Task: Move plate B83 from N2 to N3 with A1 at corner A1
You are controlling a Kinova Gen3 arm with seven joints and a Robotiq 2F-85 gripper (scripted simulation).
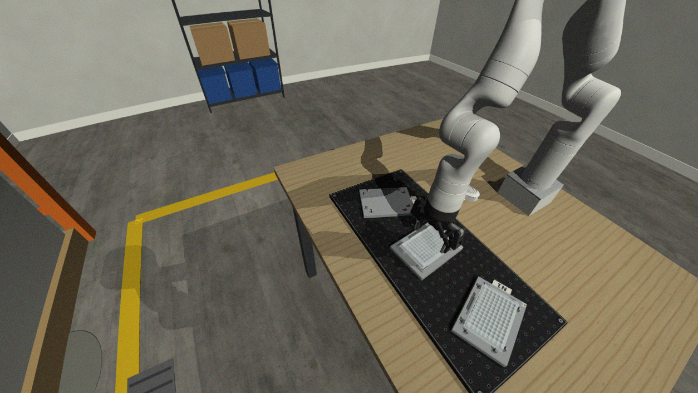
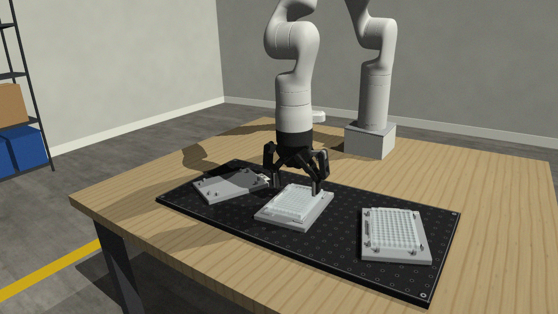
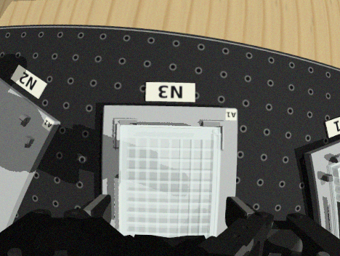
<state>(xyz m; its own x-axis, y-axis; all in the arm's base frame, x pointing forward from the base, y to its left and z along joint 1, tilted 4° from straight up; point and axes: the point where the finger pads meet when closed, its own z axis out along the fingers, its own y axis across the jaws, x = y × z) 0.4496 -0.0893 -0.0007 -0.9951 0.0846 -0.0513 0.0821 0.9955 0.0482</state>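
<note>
My hand is 4 cm above the nest N3. The rest, counted from my hand: A1 mark (7 cm behind, 6 cm to the left, 4 cm below); N3 label (10 cm behind, 5 cm below, 1 cm to the left); nest N2 (20 cm to the right, 4 cm below, 4 cm behind).
</note>
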